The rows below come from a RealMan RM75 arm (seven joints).
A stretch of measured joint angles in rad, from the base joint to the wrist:
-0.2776, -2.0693, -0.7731, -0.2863, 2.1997, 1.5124, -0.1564
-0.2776, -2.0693, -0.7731, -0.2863, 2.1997, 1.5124, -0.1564
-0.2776, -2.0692, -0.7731, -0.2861, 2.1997, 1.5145, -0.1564
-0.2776, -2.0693, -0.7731, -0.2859, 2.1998, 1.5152, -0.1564
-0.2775, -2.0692, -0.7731, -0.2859, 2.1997, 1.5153, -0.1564
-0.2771, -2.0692, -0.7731, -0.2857, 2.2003, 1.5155, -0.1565
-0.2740, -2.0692, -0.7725, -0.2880, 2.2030, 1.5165, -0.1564
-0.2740, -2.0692, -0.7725, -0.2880, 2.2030, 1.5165, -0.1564
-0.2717, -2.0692, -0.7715, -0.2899, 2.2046, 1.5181, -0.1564
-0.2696, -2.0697, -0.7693, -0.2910, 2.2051, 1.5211, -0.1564
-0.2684, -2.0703, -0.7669, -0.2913, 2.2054, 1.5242, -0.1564
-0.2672, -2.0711, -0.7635, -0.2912, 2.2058, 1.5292, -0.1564
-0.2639, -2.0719, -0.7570, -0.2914, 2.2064, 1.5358, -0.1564
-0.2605, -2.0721, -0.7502, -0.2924, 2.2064, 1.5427, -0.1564
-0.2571, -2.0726, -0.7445, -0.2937, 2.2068, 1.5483, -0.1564
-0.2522, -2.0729, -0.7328, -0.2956, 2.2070, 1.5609, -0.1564
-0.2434, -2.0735, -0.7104, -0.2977, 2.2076, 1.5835, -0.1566
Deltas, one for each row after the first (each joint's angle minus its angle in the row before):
0.0000, 0.0000, 0.0000, 0.0000, 0.0000, 0.0000, 0.0000
0.0000, 0.0001, 0.0000, 0.0002, 0.0000, 0.0021, 0.0000
0.0000, -0.0001, 0.0000, 0.0002, 0.0001, 0.0007, 0.0000
0.0001, 0.0001, 0.0000, 0.0000, -0.0001, 0.0001, 0.0000
0.0004, 0.0000, 0.0000, 0.0002, 0.0006, 0.0002, -0.0001
0.0031, 0.0000, 0.0006, -0.0023, 0.0027, 0.0010, 0.0001
0.0000, 0.0000, 0.0000, 0.0000, 0.0000, 0.0000, 0.0000
0.0023, 0.0000, 0.0010, -0.0019, 0.0016, 0.0016, 0.0000
0.0021, -0.0005, 0.0022, -0.0011, 0.0005, 0.0030, 0.0000
0.0012, -0.0006, 0.0024, -0.0003, 0.0003, 0.0031, 0.0000
0.0012, -0.0008, 0.0034, 0.0001, 0.0004, 0.0050, 0.0000
0.0033, -0.0008, 0.0065, -0.0002, 0.0006, 0.0066, 0.0000
0.0034, -0.0002, 0.0068, -0.0010, 0.0000, 0.0069, 0.0000
0.0034, -0.0005, 0.0057, -0.0013, 0.0004, 0.0056, 0.0000
0.0049, -0.0003, 0.0117, -0.0019, 0.0002, 0.0126, 0.0000
0.0088, -0.0006, 0.0224, -0.0021, 0.0006, 0.0226, -0.0002

